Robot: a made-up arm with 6 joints.
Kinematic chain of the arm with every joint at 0, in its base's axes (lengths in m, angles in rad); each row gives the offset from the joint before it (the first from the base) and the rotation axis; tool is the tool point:
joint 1: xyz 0 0 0.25 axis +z
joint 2: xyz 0 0 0 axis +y
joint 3: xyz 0 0 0.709 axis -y
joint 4: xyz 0 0 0 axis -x
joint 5: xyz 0.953 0 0 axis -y
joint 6: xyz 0 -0.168 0 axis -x
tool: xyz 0 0 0
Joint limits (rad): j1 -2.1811..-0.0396 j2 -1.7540..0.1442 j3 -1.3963..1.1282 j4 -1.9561..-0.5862 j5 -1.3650..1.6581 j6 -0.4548..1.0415
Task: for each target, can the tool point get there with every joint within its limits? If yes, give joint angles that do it. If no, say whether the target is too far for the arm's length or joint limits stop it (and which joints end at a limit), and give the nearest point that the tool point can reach.
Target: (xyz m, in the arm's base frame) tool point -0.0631 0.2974 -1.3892
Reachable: no: joint limits stop it (at a limit: joint 1, joint 2, joint 4) | nearest point 0.0317 0.0619 -0.0113 | short by 1.401 m
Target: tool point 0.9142 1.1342 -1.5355
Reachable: no: too far | nearest point 0.3885 0.0478 0.0289 | short by 1.976 m
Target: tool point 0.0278 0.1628 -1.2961
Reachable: no: joint limits stop it (at a limit: joint 1, joint 2, joint 4) | nearest point 0.0697 0.0604 -0.0134 | short by 1.287 m
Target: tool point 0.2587 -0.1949 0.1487
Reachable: yes | joints -0.7451 -0.4228 -1.1355 -1.7637 -0.8311 -0.2398
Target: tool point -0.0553 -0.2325 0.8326
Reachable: yes | joints -1.9209 -1.2257 -0.6914 -1.7368 0.7598 -0.0795
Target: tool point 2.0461 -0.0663 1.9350
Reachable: no: too far | nearest point 0.9650 -0.0317 1.3882 | short by 1.212 m
